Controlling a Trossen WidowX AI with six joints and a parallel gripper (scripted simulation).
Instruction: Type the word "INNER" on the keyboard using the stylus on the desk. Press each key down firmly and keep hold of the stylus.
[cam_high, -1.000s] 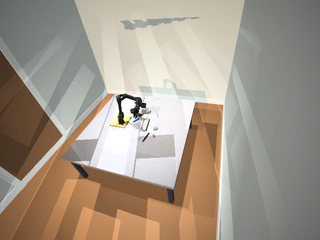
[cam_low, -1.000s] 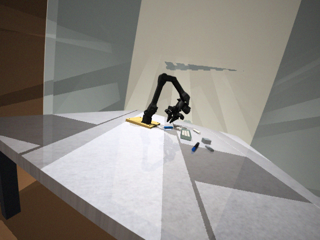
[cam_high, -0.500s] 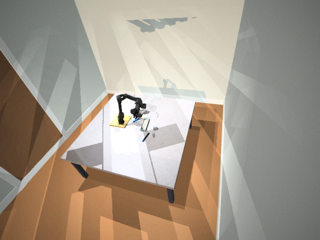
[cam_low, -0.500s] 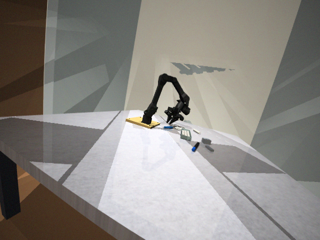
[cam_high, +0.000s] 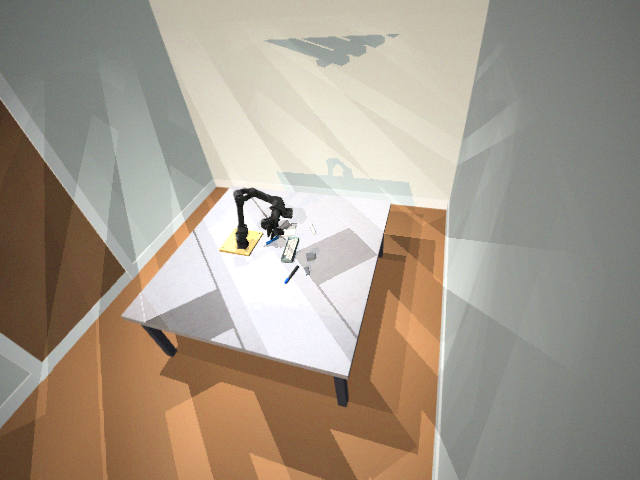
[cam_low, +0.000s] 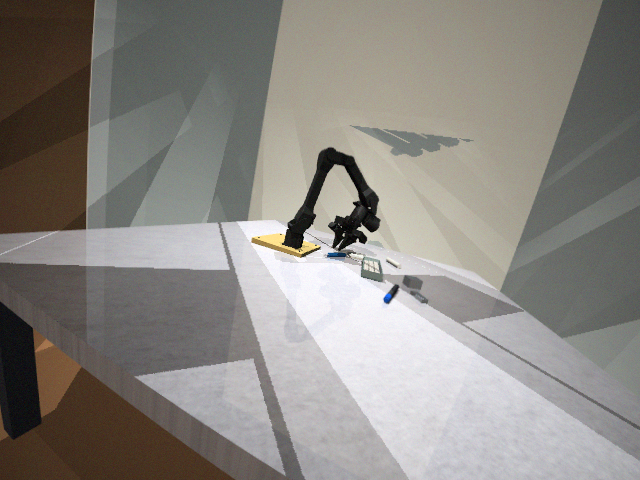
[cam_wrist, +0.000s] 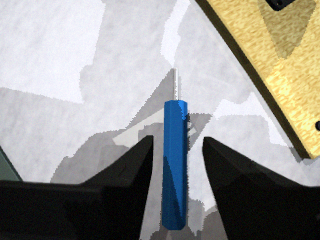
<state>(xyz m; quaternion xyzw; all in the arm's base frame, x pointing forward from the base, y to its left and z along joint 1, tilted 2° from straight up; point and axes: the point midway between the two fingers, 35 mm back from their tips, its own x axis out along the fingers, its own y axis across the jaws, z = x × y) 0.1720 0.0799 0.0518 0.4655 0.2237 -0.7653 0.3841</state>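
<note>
My gripper tip is 30 mm above the blue stylus, 10 mm to the left of it and 10 mm past it. Round my gripper tip: white stick: 250 mm ahead, 140 mm to the left, 20 mm below; then flat grey piece: 300 mm ahead, 210 mm to the right, 30 mm below; then pen: 280 mm to the right, 210 mm ahead, 30 mm below.
</note>
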